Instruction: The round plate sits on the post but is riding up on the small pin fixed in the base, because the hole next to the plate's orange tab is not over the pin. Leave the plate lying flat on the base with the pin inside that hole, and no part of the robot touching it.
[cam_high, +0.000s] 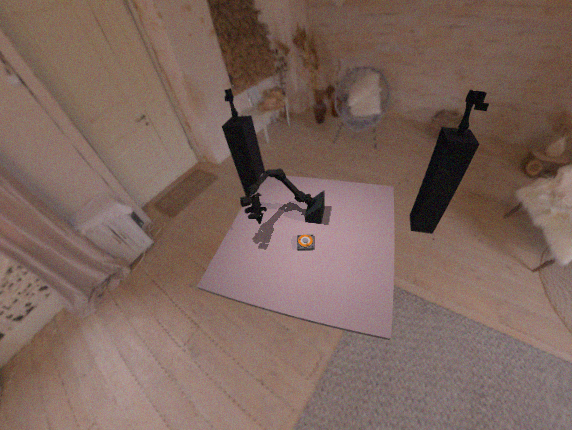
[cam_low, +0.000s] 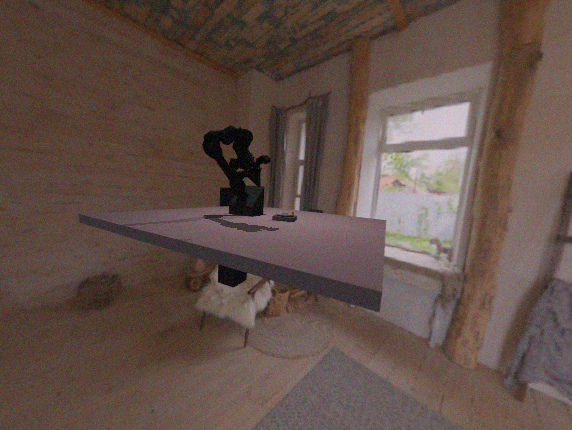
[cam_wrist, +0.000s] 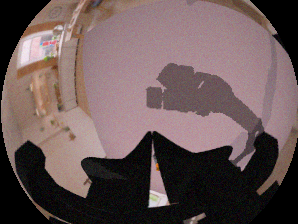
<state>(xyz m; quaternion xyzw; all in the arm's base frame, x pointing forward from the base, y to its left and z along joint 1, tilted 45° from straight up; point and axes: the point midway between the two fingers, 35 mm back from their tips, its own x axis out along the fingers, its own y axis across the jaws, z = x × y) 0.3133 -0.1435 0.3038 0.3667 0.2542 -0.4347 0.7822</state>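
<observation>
Now: the base 320 mm to the left of my gripper tip, 160 mm below it and 20 mm behind it.
</observation>
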